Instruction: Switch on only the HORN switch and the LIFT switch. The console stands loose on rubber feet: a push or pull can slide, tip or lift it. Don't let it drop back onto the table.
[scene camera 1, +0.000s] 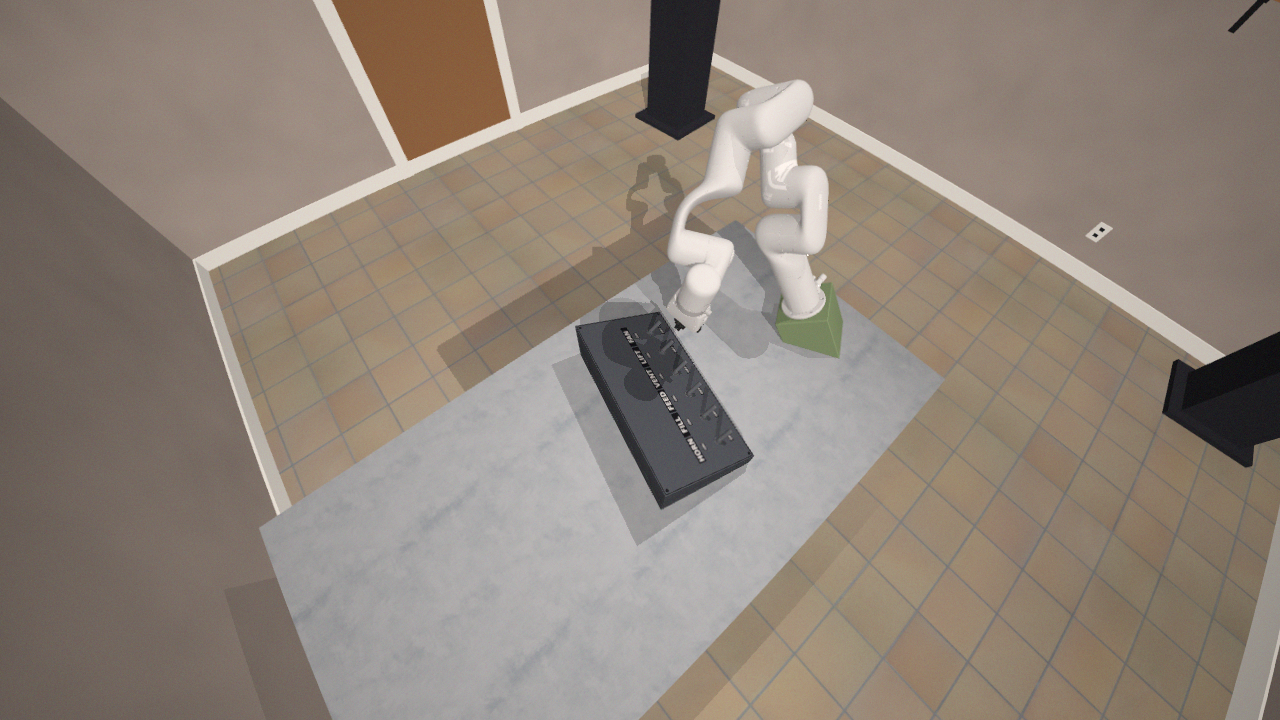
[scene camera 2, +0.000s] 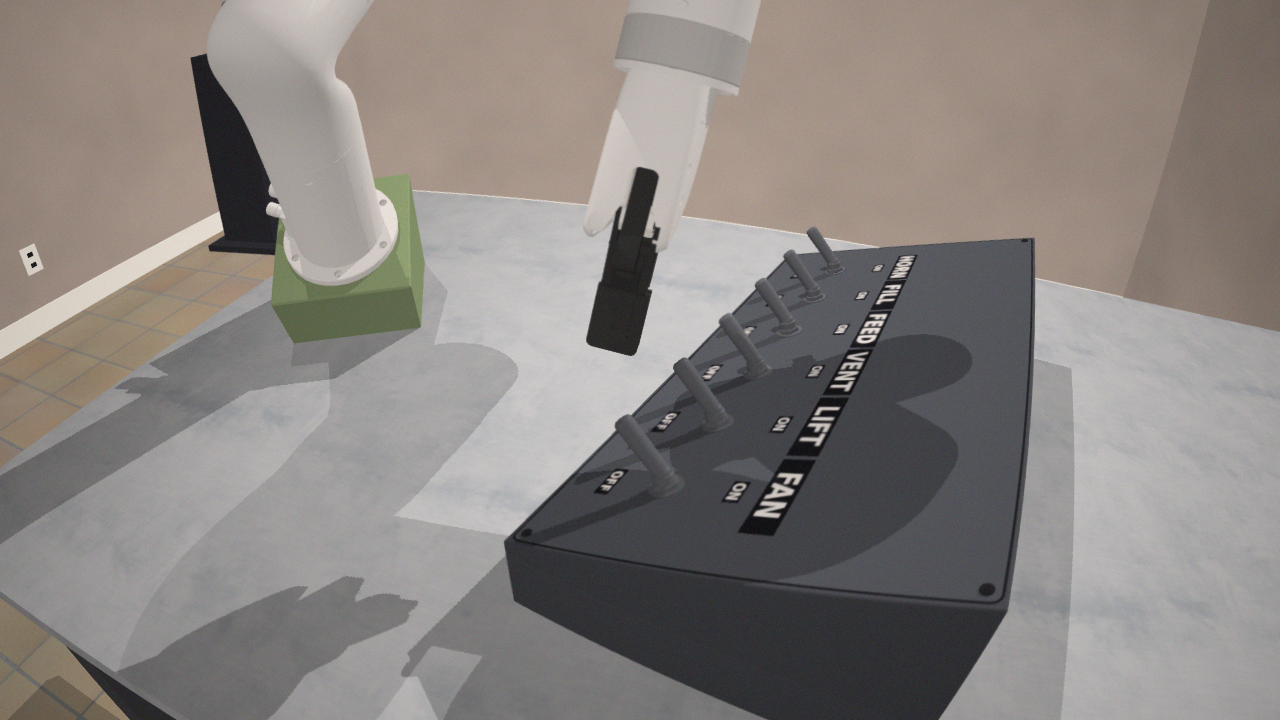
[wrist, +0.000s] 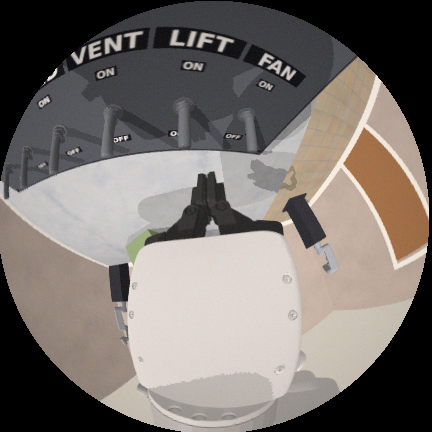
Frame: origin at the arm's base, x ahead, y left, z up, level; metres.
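Where they show: gripper, fingertip midpoint: (scene camera 1: 679, 325) (scene camera 2: 611, 347) (wrist: 208, 183); arm's base, link origin: (scene camera 1: 803, 303) (scene camera 2: 341, 235).
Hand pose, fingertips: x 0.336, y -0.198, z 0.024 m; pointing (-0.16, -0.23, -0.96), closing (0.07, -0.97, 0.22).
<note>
Things, the pixels of their centre, and the offset from my fingertips. Level surfaces: height alone.
- dark console, body centre: (scene camera 2: 849, 404) (scene camera 1: 658, 397) 0.078 m down, 0.170 m ahead, 0.084 m left
- LIFT lever, body centre: (scene camera 2: 699, 389) (wrist: 183, 125) 0.029 m down, 0.056 m ahead, 0.009 m left
- HORN lever, body centre: (scene camera 2: 823, 247) (scene camera 1: 724, 435) 0.029 m down, 0.149 m ahead, 0.281 m left
- VENT lever, body centre: (scene camera 2: 741, 341) (wrist: 108, 133) 0.029 m down, 0.079 m ahead, 0.077 m left
- FAN lever, body centre: (scene camera 2: 644, 449) (wrist: 250, 132) 0.029 m down, 0.033 m ahead, 0.059 m right
- FILL lever, body centre: (scene camera 2: 801, 272) (scene camera 1: 709, 411) 0.029 m down, 0.126 m ahead, 0.213 m left
- table, surface height: 0.136 m down
The dark console (scene camera 1: 653, 429) (scene camera 2: 895, 528) (wrist: 285, 30) stands on the table with a row of six levers. The LIFT lever (scene camera 2: 700, 394) (wrist: 184, 127) leans towards its OFF mark. The HORN lever (scene camera 2: 821, 249) (wrist: 7, 181), at the far end of the row in scene camera 2, leans the same way as the others, on the OFF side. My gripper (scene camera 1: 682, 327) (scene camera 2: 614, 347) (wrist: 208, 183) is shut and empty. It hangs beyond the console's OFF-side edge, apart from the levers. In the wrist view its tips point between the LIFT and FAN levers, nearer LIFT.
The VENT lever (scene camera 2: 744, 344) (wrist: 110, 131) and the FAN lever (scene camera 2: 648, 454) (wrist: 250, 131) stand on either side of LIFT. The FILL lever (scene camera 2: 803, 274) (wrist: 25, 167) is beside HORN. The green arm base (scene camera 1: 810, 333) (scene camera 2: 349, 313) stands on the table (scene camera 1: 447, 573) behind the gripper.
</note>
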